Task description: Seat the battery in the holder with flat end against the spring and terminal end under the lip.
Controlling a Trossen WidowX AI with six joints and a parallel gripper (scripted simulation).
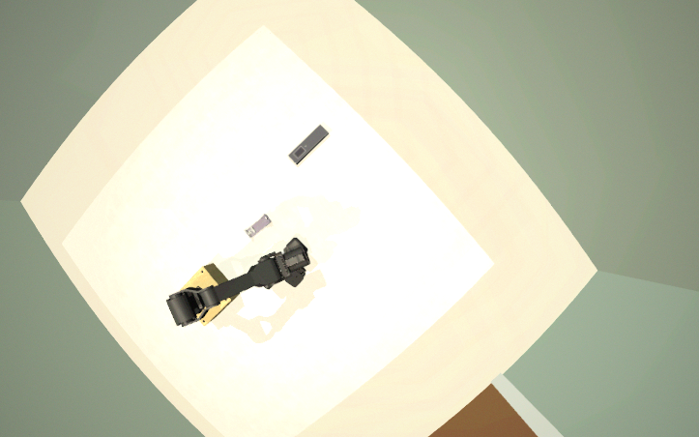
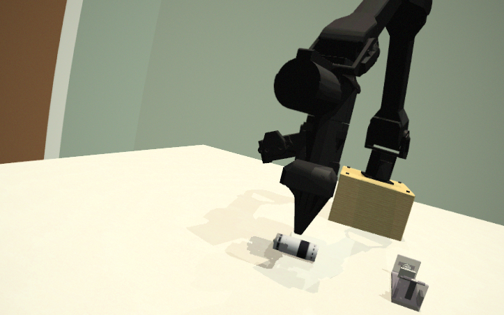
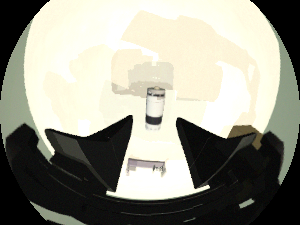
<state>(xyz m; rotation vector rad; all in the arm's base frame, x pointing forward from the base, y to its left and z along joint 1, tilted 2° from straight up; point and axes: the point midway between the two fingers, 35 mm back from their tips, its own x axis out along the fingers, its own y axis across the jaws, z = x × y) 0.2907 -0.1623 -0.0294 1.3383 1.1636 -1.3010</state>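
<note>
My gripper tip is now 30 mm above the battery.
</note>
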